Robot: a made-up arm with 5 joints.
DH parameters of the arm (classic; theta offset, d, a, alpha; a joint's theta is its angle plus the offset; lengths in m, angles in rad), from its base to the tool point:
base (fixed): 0.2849 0 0.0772 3.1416
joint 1: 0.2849 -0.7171 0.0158 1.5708
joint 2: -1.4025 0 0.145 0
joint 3: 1.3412 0 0.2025 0
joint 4: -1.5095 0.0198 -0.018 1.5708
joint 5: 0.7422 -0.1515 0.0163 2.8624
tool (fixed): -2.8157 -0.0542 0 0
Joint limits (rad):
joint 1: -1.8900..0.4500
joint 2: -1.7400..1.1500
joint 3: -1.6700..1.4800
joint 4: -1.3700..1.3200
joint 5: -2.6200..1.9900
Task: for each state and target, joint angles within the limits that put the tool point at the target. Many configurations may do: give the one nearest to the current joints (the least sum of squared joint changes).
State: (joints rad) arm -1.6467 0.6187 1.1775 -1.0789 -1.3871
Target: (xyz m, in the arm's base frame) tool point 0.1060 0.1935 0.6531
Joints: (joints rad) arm -1.2695 0.0188 1.4572 -1.3700 -1.4521
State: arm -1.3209 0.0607 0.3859 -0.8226 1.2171
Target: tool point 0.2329 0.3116 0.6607
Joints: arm -0.9828 0.3330 0.4872 -0.7596 1.2450
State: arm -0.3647 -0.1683 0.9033 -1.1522 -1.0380
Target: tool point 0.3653 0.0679 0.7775
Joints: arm -0.0582 -0.0136 0.7096 -1.0592 -1.0457
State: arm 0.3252 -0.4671 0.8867 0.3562 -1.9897
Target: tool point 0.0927 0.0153 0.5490
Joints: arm 0.4500 0.4259 1.3618 0.2198 -2.3946
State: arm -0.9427 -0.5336 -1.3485 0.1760 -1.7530
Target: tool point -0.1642 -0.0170 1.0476
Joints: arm -0.2201 -1.0037 -1.3548 0.8495 -1.7363
